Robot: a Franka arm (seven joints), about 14 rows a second.
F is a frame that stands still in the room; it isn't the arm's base.
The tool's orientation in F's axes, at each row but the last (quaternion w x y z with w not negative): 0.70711 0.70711 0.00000 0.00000; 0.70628 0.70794 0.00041 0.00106; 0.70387 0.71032 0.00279 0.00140; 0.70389 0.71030 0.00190 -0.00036; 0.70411 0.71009 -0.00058 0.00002
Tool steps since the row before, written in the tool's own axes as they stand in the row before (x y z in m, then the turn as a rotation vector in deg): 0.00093 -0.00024 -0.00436 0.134 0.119 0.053; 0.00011 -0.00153 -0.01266 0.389 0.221 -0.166; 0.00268 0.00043 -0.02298 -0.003 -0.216 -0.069; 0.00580 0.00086 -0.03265 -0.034 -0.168 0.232; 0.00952 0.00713 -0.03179 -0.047 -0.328 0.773
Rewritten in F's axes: 0.00093 0.00436 -0.00024 0.134 -0.053 0.119; 0.00009 0.01266 -0.00150 0.388 0.166 0.222; 0.00254 0.02299 0.00063 -0.004 0.071 -0.215; 0.00573 0.03265 0.00114 -0.034 -0.231 -0.170; 0.00954 0.03172 0.00741 -0.047 -0.770 -0.335
